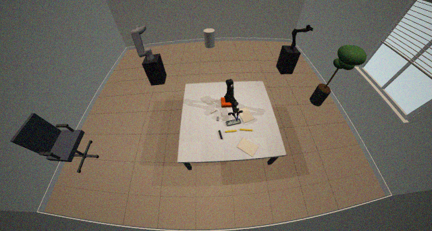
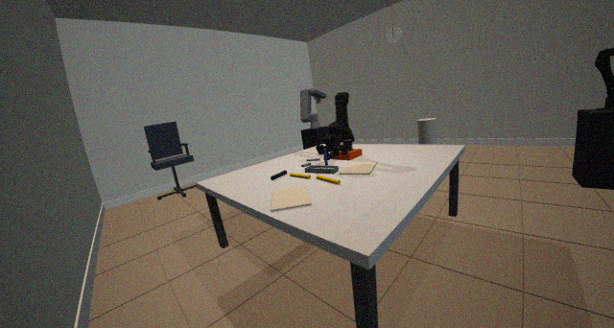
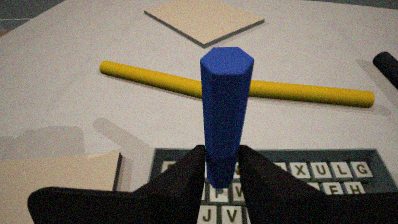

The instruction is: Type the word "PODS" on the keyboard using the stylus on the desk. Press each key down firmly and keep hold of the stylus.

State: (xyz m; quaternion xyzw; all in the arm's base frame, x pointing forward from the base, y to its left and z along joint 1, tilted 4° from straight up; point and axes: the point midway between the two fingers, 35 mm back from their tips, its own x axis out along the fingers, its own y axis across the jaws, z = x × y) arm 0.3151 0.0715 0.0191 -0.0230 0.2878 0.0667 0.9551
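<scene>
My gripper tip is now 20 mm above the blue stylus. Round my gripper tip: tan pad: 360 mm ahead, 80 mm to the left, 70 mm below; black rod: 170 mm ahead, 230 mm to the right, 60 mm below.
</scene>
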